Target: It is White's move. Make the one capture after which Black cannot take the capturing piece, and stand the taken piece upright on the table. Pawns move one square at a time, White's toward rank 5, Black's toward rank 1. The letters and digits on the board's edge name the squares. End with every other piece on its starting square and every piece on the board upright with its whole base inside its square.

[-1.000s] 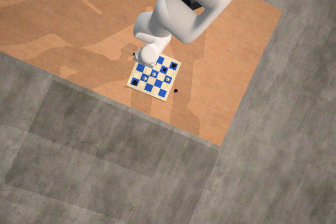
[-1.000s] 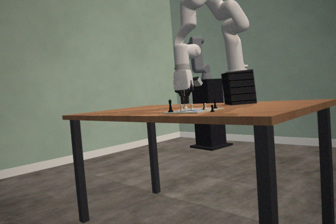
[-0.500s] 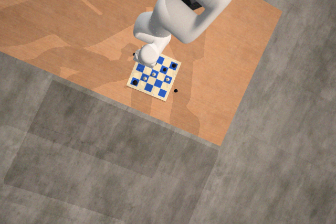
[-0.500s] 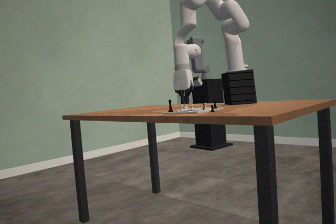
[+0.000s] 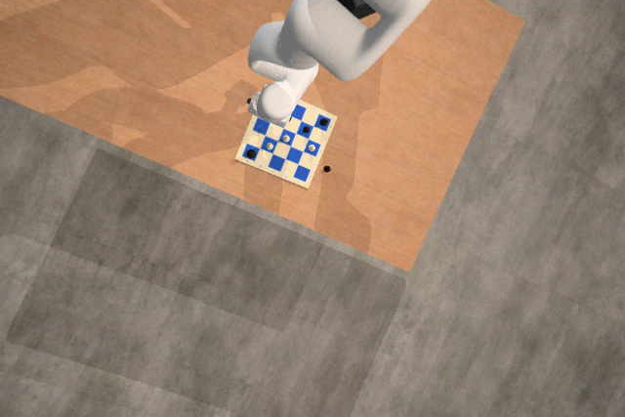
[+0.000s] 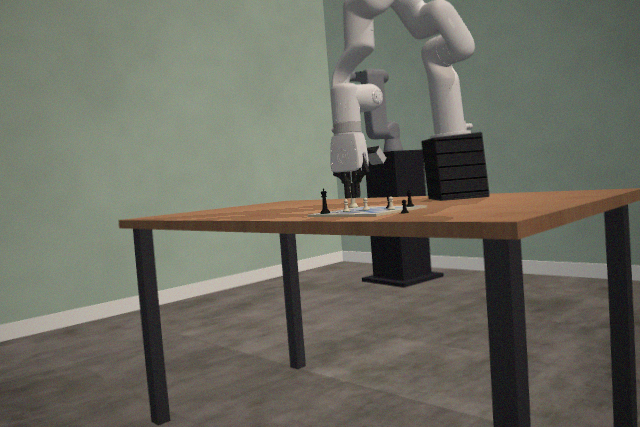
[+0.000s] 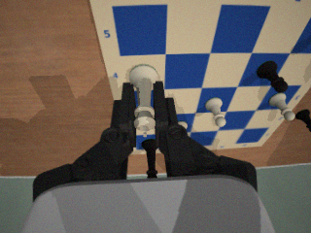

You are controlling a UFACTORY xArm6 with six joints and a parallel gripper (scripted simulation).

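Right now my hand is 1 cm above the tall white piece. From my hand the other things lie so: blue-and-cream chessboard 3 cm ahead, 8 cm to the left, 5 cm below; tall black piece 12 cm ahead, 2 cm to the left, 2 cm below.
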